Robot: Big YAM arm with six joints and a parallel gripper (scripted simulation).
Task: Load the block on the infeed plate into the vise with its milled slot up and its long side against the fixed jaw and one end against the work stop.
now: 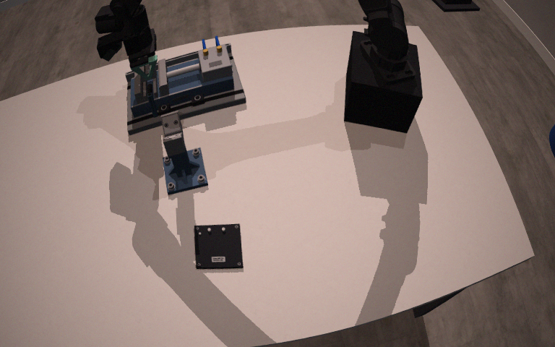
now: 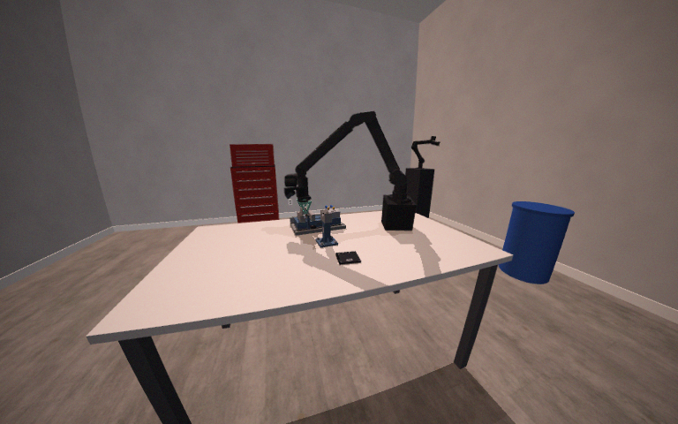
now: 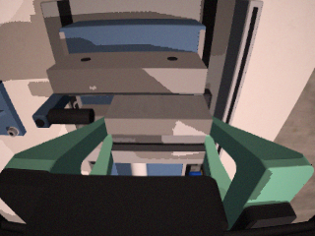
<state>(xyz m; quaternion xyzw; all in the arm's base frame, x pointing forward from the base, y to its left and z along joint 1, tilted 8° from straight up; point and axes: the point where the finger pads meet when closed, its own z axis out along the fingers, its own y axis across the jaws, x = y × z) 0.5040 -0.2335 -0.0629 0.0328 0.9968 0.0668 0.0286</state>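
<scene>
Right now my hand is 10 mm below the part. The rest, counted from my hand: fixed jaw: 30 mm ahead, 20 mm to the left, 20 mm below; then moving jaw: 30 mm behind, 20 mm to the left, 20 mm below; then dark short rod: 70 mm to the left, 10 mm below.
</scene>
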